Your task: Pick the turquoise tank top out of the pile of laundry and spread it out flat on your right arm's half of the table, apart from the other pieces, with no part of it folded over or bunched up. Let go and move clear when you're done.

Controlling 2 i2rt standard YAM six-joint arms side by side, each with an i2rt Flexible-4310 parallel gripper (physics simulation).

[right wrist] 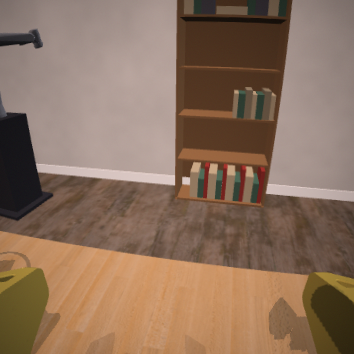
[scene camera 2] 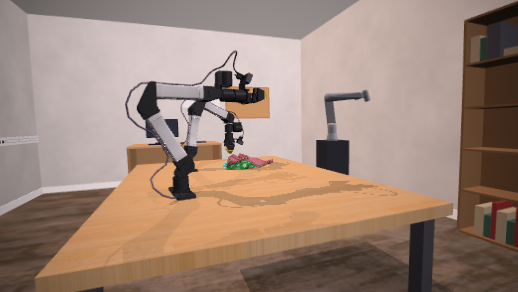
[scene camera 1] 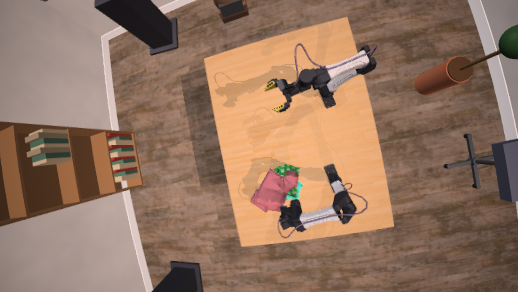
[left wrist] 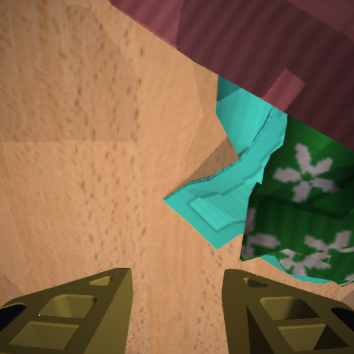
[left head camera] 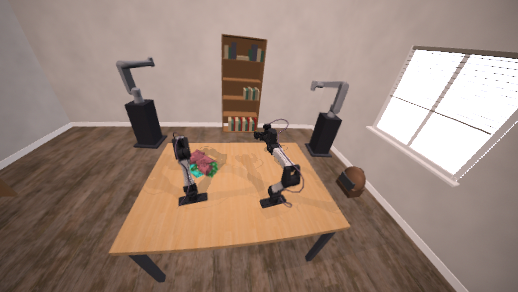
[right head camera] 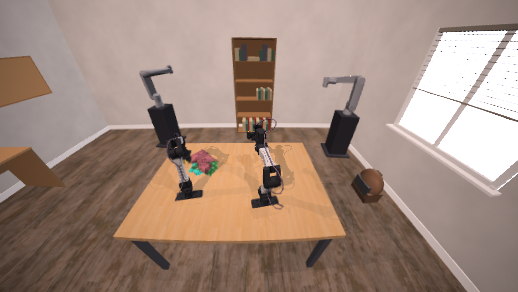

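Observation:
The turquoise tank top [left wrist: 215,210] [left head camera: 197,171] [scene camera 1: 295,191] lies mostly buried under a dusty-red garment [left wrist: 280,45] [scene camera 1: 272,191] [left head camera: 202,161] and a green garment with white flowers [left wrist: 310,200] [scene camera 1: 286,171] [scene camera 2: 240,165]. A turquoise corner and strip stick out at the pile's edge. My left gripper [left wrist: 177,280] [scene camera 2: 229,150] points down just above the table beside that corner, its fingers partly open with bare wood between them. My right gripper [scene camera 1: 276,97] [right wrist: 175,285] is wide open and empty, held level high above the right half of the table.
The wooden table [scene camera 1: 300,135] [left head camera: 220,225] carries both arms. The pile lies on the picture's left half in the head camera views, in front of the left arm. A bookshelf [left head camera: 225,82] [right wrist: 180,100] stands beyond the far edge, with a black pedestal [left head camera: 145,125] at each side.

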